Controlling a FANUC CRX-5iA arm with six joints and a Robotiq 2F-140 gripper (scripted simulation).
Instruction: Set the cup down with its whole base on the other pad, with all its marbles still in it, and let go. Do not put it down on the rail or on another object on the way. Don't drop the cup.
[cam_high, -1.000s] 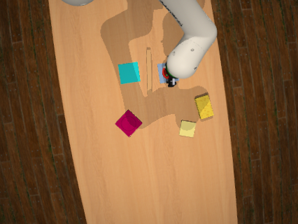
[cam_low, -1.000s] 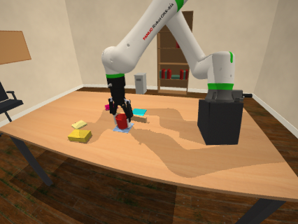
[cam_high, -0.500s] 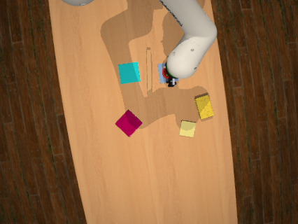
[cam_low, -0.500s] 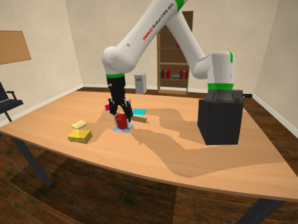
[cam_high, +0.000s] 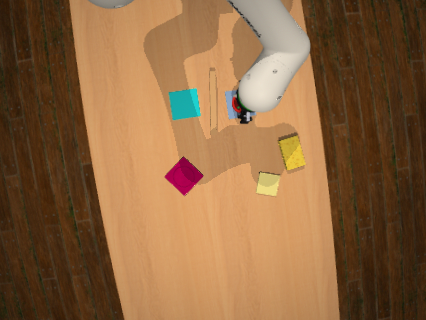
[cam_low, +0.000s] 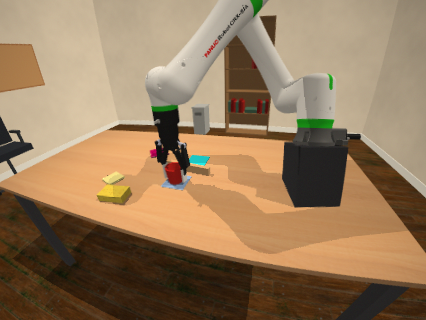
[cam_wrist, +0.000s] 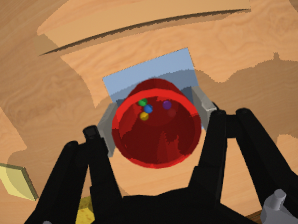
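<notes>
My hand is 20 mm above the red cup. Round my hand: yellow sponge: 220 mm ahead, 130 mm to the left, 20 mm below; then thin wooden rail: 30 mm behind, 90 mm to the right, 30 mm below; then pale yellow block: 300 mm ahead, 10 mm to the left, 30 mm below.
</notes>
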